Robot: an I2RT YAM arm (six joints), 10 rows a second.
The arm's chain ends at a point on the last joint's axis. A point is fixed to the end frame.
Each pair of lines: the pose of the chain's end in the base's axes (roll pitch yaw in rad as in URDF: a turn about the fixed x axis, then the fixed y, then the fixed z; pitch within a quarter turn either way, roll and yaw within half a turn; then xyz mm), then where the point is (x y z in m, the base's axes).
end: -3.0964, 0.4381, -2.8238, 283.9, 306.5, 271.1
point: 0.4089 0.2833 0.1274
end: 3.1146, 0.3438, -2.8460, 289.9, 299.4, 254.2
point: 0.3984 0.2821 0.0969
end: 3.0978, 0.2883, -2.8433, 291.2, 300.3, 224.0
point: 0.3906 0.2837 0.0607
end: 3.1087, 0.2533, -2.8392, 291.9, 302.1, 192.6
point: 0.3863 0.2823 0.0268
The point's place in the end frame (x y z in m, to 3 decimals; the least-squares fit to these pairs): -0.040 -0.053 0.180
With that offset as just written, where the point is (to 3 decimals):
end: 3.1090, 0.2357, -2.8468, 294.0, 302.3, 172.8
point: 0.385 0.281 0.006
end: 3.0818, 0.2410, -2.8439, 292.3, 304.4, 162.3
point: 0.384 0.288 -0.006
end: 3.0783, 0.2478, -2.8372, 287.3, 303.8, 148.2
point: 0.380 0.289 -0.019
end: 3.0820, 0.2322, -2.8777, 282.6, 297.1, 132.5
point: 0.372 0.278 -0.036
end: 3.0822, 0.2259, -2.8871, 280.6, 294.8, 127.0
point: 0.369 0.274 -0.042
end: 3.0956, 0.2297, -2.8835, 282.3, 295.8, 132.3
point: 0.371 0.273 -0.036
